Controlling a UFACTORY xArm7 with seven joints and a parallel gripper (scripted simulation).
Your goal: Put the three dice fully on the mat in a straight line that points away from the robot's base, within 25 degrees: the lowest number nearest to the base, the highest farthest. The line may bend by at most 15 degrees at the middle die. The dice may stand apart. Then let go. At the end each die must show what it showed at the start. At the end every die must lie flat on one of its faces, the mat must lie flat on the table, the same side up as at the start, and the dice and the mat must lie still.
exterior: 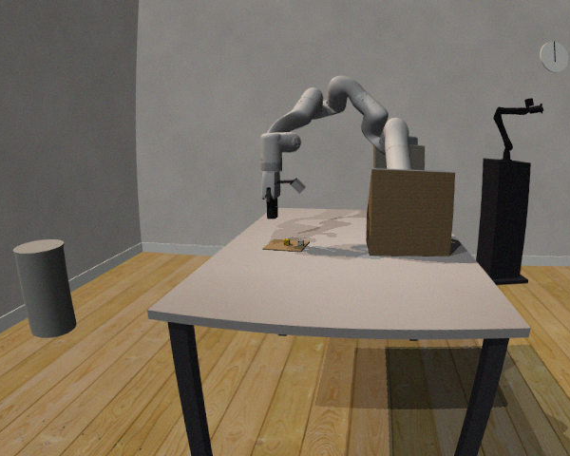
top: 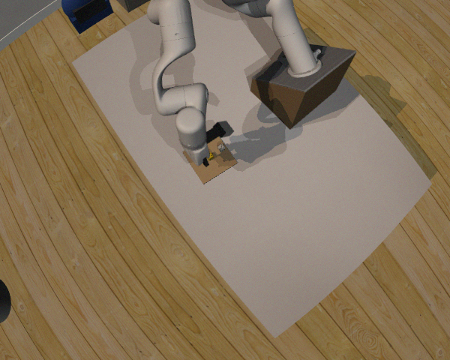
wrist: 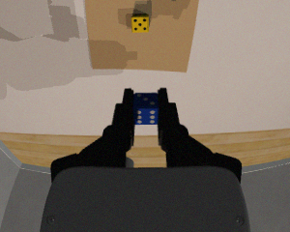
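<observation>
My gripper is now 11 cm above the yellow die and 5 cm past it. From my hand the other things lie so: blue die: 1 cm below; brown mat: 12 cm below, 5 cm behind; white die: 11 cm below, 10 cm behind, 1 cm to the left.
</observation>
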